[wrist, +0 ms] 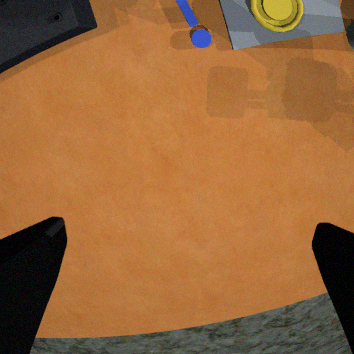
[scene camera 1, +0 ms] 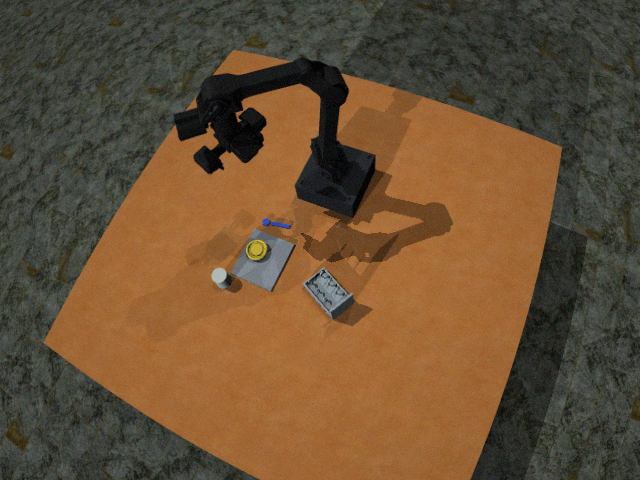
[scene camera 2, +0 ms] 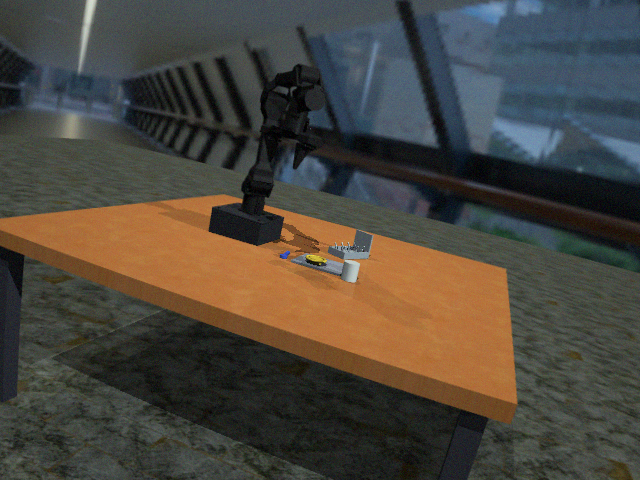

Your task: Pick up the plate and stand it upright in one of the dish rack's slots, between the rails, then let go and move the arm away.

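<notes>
A small yellow plate (scene camera 1: 256,250) (scene camera 2: 315,259) (wrist: 277,7) lies flat on a grey square board (scene camera 1: 269,273) (scene camera 2: 333,267) (wrist: 325,22); the wrist view cuts it off at the top edge. The grey dish rack (scene camera 1: 342,306) (scene camera 2: 363,241) stands apart from the board, with short rails inside and a taller panel at one end. It does not show in the wrist view. My gripper (scene camera 1: 231,147) (scene camera 2: 285,162) (wrist: 194,235) is open and empty. It hangs high above the table, off to one side of the plate.
A white cylinder (scene camera 1: 220,277) (scene camera 2: 350,271) stands close beside the board. A blue spoon-like utensil (scene camera 1: 279,224) (scene camera 2: 284,255) (wrist: 187,12) lies between the board and the arm's black base (scene camera 1: 330,180) (scene camera 2: 245,224) (wrist: 40,30). Shadows of the arm fall across the table (scene camera 1: 403,392) (scene camera 2: 206,268) (wrist: 165,165).
</notes>
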